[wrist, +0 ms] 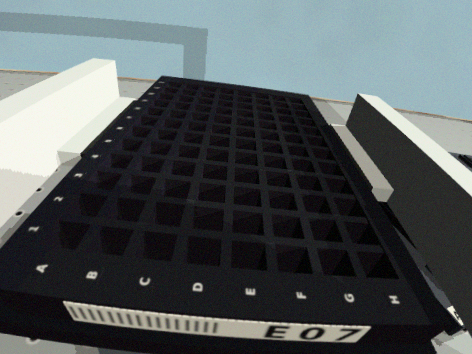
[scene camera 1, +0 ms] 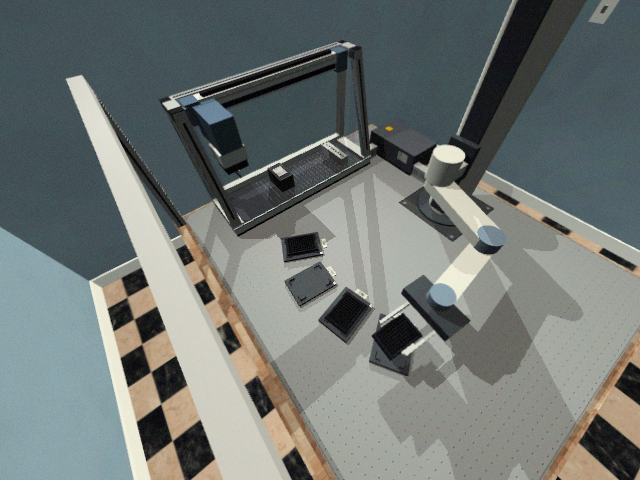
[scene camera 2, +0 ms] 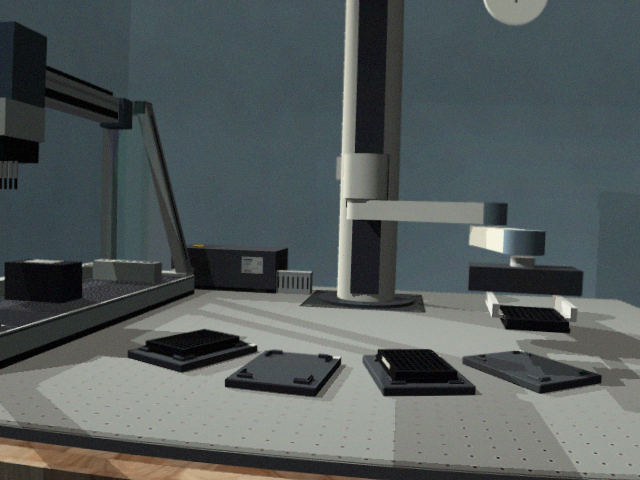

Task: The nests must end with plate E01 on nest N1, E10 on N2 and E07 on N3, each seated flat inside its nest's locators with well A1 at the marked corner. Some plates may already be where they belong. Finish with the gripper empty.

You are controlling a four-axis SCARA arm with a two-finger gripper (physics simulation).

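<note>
My gripper is shut on plate E07, a black well plate held level in the air. Its label and row letters face the wrist camera, with A1 at the near left. In scene camera 1 it overlaps an empty dark nest. A black plate sits on the neighbouring nest. Beyond is another empty nest. Another black plate sits on the farthest nest. Their names and the nest labels are unreadable.
A gantry frame over a dark deck stands at the back left in scene camera 1. A dark box stands beside the arm's column. A pale beam crosses the left of scene camera 1.
</note>
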